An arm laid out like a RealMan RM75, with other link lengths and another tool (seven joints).
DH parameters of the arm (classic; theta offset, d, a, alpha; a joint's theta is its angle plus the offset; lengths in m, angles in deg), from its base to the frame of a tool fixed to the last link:
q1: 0 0.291 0 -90
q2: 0 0 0 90
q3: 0 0.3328 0 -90
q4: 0 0 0 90
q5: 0 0.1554 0 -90
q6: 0 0 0 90
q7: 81.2 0.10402 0.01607 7
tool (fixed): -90 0.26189 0 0
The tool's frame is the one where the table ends.
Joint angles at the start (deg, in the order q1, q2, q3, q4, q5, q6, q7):
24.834 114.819 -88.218 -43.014 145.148 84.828 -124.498
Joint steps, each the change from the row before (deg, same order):
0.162 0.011 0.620 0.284 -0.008 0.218 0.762
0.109 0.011 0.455 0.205 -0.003 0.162 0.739
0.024 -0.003 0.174 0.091 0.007 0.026 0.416
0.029 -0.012 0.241 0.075 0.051 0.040 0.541
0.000 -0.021 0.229 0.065 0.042 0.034 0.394
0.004 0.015 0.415 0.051 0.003 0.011 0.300
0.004 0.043 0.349 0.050 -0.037 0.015 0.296
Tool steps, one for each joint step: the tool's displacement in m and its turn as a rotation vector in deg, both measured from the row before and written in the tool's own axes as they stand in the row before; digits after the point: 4 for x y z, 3 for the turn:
-0.0019 -0.0030 -0.0003 0.292 -0.242 0.619
-0.0015 -0.0021 -0.0002 0.197 -0.186 0.637
-0.0004 -0.0010 -0.0002 0.111 -0.035 0.391
-0.0010 -0.0015 -0.0003 0.158 -0.106 0.476
-0.0008 -0.0015 -0.0005 0.182 -0.081 0.332
-0.0012 -0.0025 -0.0004 0.335 -0.138 0.177
-0.0008 -0.0018 -0.0002 0.251 -0.109 0.212

